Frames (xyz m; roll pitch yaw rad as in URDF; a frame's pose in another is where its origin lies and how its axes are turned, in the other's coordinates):
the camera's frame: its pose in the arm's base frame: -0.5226 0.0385 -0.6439 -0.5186 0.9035 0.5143
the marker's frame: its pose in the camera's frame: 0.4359 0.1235 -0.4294 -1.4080 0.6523 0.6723
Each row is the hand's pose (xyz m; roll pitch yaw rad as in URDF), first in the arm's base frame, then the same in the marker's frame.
Working: the arm's base frame: its pose in the marker's frame: -1.3494 -0.1628 -0.1385 1.0441 1.0823 -2.1497

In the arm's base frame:
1: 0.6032 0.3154 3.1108 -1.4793 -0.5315 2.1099
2: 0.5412 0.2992 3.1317 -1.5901 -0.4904 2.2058
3: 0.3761 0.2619 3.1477 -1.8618 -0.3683 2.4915
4: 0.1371 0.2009 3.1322 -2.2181 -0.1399 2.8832
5: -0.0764 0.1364 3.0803 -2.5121 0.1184 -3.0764
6: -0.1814 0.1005 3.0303 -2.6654 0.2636 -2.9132
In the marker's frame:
1: -4.5098 -0.3724 0.1905 0.4451 -0.9449 -2.2631
2: -4.5141 -0.3311 0.2437 0.3691 -1.0378 -2.2486
3: -4.4873 -0.2306 0.3781 0.2300 -1.3244 -2.2623
4: -4.4112 -0.0825 0.5607 3.0353 -1.3752 0.9577
5: -4.3064 0.0550 0.7109 2.8276 -0.9630 0.8697
6: -4.2312 0.1240 0.7772 2.6704 -0.7481 0.8338

